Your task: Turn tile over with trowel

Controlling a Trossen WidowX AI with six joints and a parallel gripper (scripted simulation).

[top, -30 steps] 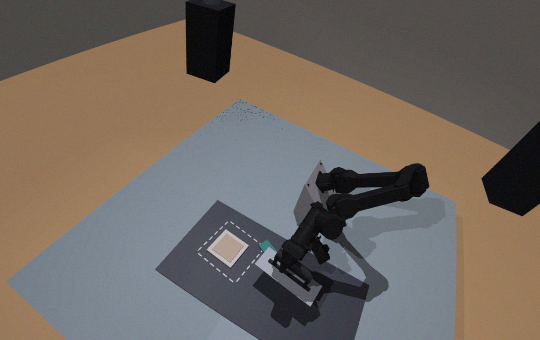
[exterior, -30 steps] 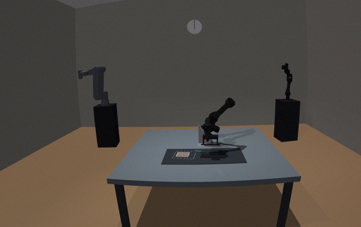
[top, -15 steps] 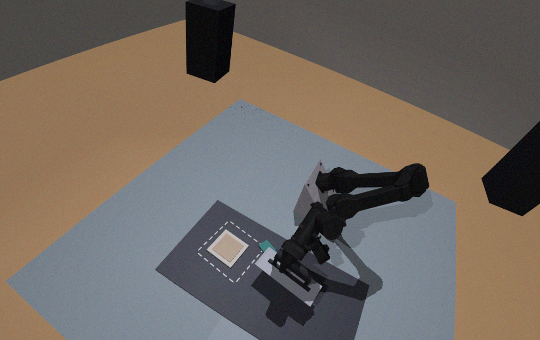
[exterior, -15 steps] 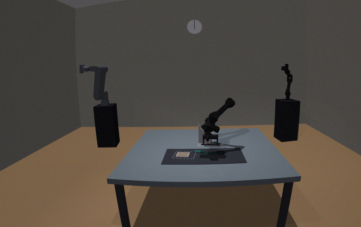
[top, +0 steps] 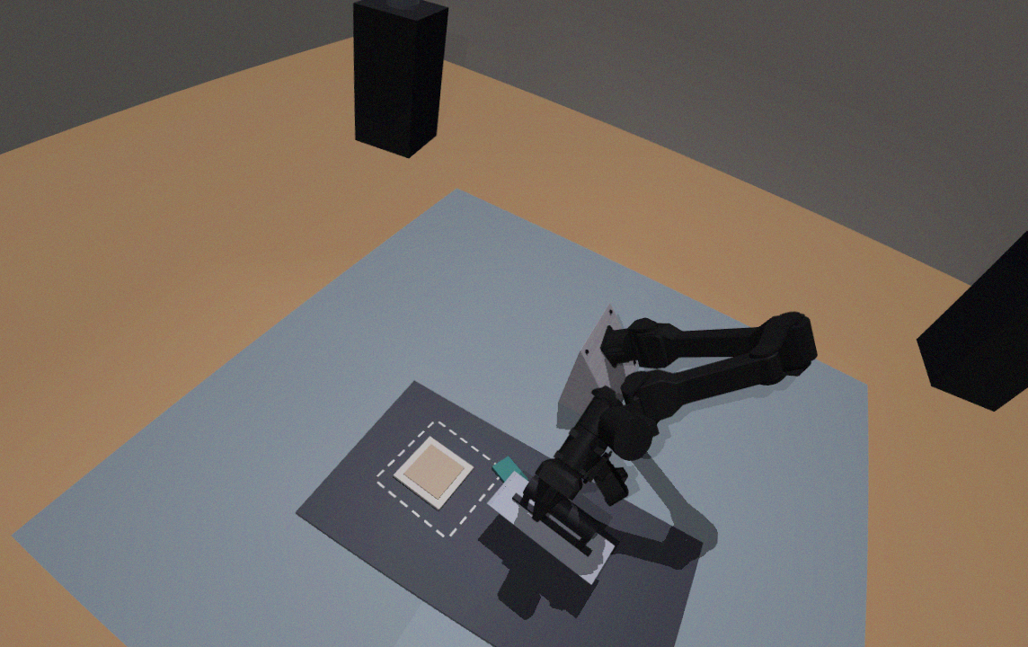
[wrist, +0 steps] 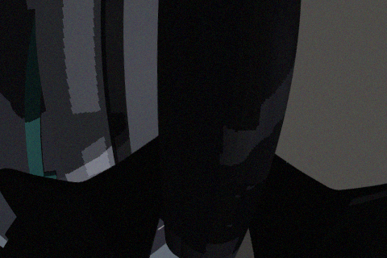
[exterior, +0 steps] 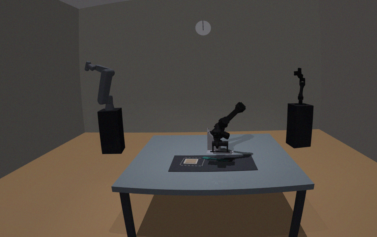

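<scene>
Now: gripper tip 15 cm above the dark mat, 3 cm to the left of it and 2 cm past it. From my gripper tip the other things lie so: square tile: 19 cm to the right, 12 cm below, 6 cm behind; teal trowel: 12 cm below, 9 cm behind, 2 cm to the right.
</scene>
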